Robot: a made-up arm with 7 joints.
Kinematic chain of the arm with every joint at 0, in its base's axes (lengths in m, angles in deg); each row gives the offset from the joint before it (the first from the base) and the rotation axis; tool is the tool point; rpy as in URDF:
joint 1: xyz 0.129 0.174 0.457 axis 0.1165 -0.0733 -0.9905
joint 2: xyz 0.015 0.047 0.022 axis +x
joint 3: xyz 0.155 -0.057 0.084 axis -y
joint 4: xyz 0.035 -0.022 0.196 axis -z
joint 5: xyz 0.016 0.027 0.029 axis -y
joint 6: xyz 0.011 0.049 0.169 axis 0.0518 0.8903 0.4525
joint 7: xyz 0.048 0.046 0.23 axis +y
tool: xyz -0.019 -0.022 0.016 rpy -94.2 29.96 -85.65
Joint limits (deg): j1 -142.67..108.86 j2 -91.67..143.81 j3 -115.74..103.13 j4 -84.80..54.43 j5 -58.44..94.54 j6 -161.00..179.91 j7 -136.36..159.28
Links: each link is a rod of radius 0.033 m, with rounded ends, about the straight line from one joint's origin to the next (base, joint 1, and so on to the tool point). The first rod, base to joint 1, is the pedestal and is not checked.
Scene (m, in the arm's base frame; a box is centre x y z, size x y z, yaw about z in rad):
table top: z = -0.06
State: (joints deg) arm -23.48 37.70 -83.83 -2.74 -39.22 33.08 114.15
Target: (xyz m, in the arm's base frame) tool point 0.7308 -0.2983 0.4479
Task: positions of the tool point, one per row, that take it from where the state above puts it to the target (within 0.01 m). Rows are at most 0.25 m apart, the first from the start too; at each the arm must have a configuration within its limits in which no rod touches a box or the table.
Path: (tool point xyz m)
1: 0.7099 0.5081 0.2941
2: 0.8113 0.3277 0.3296
3: 0.8524 0.1193 0.3687
4: 0.8256 -0.0968 0.4089
5: 0.7308 -0.2984 0.4479

